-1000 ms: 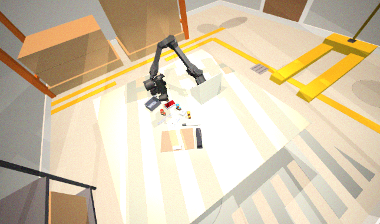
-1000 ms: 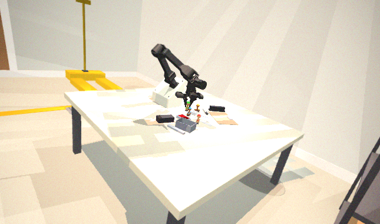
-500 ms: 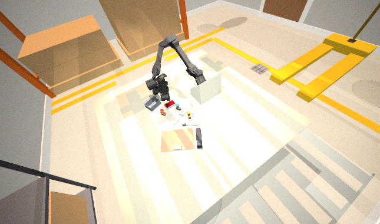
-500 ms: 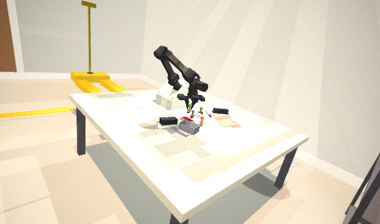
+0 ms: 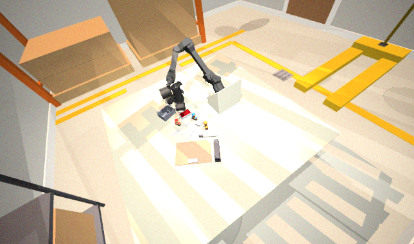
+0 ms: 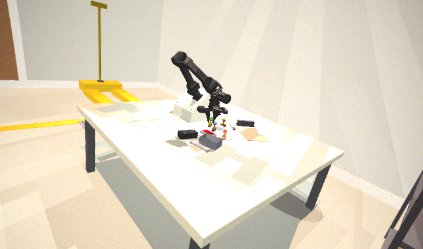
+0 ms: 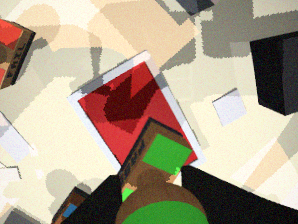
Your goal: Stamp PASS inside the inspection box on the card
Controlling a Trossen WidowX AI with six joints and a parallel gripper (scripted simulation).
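The red ink pad lies 7 cm below my gripper tip. Also, from my gripper tip: blue stamp 4 cm behind, 8 cm to the left, 6 cm below; red stamp 9 cm ahead, 5 cm to the left, 6 cm below; green stamp right at my gripper tip.
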